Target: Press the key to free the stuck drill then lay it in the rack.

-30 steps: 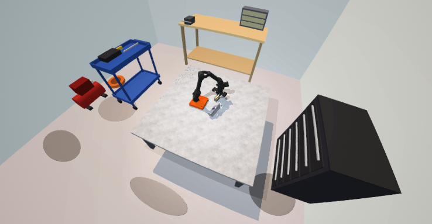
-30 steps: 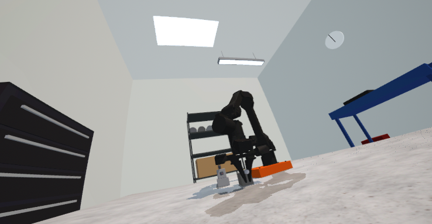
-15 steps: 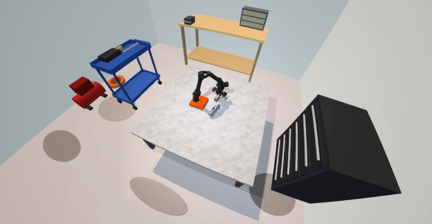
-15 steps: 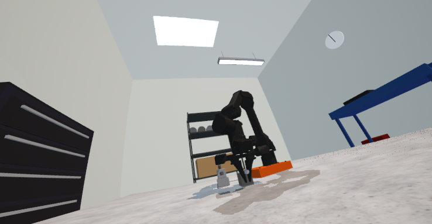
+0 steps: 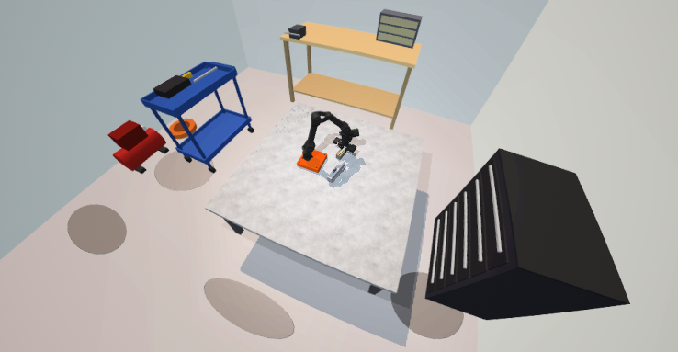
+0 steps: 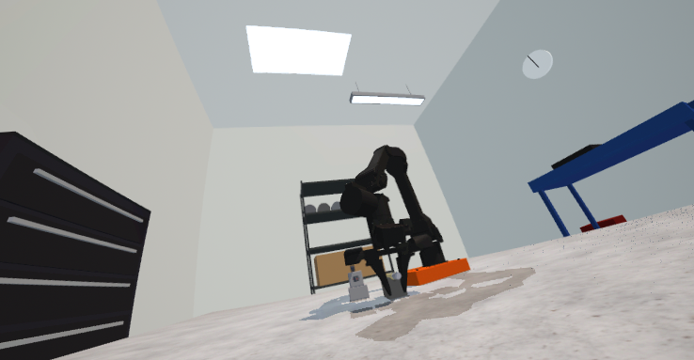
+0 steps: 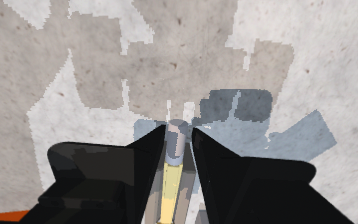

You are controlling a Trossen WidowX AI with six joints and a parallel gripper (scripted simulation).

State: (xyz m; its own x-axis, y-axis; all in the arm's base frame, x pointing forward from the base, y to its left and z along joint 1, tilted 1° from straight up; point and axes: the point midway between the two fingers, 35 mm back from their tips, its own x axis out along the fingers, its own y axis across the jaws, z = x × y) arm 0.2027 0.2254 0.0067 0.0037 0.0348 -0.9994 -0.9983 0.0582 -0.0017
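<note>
The drill is 4 cm to the right of my gripper tip, 3 cm above it and 1 cm behind it. From my gripper tip the other things lie so: dark key 25 cm to the right, 6 cm ahead, 4 cm above; rack 5 cm to the right, 1 cm behind, 1 cm above.
</note>
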